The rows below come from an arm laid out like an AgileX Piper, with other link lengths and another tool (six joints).
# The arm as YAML. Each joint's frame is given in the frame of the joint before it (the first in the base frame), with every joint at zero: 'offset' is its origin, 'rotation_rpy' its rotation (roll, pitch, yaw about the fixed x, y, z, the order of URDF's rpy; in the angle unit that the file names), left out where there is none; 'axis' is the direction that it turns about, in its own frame. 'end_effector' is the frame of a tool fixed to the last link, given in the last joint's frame.
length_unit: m
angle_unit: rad
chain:
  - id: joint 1
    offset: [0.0, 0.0, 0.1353]
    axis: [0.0, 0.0, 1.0]
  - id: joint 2
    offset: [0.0, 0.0, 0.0]
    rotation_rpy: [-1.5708, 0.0, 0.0]
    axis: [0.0, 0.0, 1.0]
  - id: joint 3
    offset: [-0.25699, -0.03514, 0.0]
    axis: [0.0, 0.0, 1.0]
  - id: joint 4
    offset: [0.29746, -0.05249, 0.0]
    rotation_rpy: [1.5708, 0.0, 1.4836]
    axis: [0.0, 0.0, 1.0]
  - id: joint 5
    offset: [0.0, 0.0, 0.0]
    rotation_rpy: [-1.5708, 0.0, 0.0]
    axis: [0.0, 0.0, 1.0]
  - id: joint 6
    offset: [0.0, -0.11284, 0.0]
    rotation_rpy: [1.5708, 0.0, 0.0]
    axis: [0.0, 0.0, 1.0]
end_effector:
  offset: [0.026, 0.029, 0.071]
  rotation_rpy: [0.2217, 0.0, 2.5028]
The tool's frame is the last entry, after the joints.
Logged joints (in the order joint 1, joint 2, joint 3, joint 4, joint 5, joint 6), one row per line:
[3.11, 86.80, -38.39, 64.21, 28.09, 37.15]
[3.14, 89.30, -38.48, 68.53, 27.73, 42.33]
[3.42, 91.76, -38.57, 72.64, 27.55, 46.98]
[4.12, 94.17, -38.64, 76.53, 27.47, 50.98]
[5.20, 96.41, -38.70, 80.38, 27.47, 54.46]
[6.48, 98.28, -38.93, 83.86, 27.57, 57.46]
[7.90, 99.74, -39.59, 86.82, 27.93, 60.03]
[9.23, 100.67, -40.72, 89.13, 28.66, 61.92]
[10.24, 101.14, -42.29, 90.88, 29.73, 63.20]
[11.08, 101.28, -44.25, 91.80, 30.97, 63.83]
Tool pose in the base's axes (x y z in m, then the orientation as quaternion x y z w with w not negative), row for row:
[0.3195, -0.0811, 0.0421, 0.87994, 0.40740, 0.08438, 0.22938]
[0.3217, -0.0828, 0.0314, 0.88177, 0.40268, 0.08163, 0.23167]
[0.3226, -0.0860, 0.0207, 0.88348, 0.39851, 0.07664, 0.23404]
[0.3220, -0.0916, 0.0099, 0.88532, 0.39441, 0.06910, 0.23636]
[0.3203, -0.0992, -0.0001, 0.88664, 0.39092, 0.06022, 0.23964]
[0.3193, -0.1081, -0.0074, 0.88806, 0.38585, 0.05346, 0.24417]
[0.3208, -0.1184, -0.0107, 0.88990, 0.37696, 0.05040, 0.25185]
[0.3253, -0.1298, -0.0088, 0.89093, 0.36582, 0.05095, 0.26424]
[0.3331, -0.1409, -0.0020, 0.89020, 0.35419, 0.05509, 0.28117]
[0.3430, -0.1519, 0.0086, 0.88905, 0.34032, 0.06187, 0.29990]
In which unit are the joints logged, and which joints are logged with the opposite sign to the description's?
The joints are logged in degrees. Opposite sign: joint 1, joint 4.
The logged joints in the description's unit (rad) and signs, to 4 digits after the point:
[-0.0543, 1.5149, -0.6700, -1.1207, 0.4903, 0.6484]
[-0.0548, 1.5586, -0.6716, -1.1961, 0.4840, 0.7388]
[-0.0597, 1.6015, -0.6732, -1.2678, 0.4808, 0.8200]
[-0.0719, 1.6436, -0.6744, -1.3357, 0.4794, 0.8898]
[-0.0908, 1.6827, -0.6754, -1.4029, 0.4794, 0.9505]
[-0.1131, 1.7153, -0.6795, -1.4636, 0.4812, 1.0029]
[-0.1379, 1.7408, -0.6910, -1.5153, 0.4875, 1.0477]
[-0.1611, 1.7570, -0.7107, -1.5556, 0.5002, 1.0807]
[-0.1787, 1.7652, -0.7381, -1.5862, 0.5189, 1.1030]
[-0.1934, 1.7677, -0.7723, -1.6022, 0.5405, 1.1140]

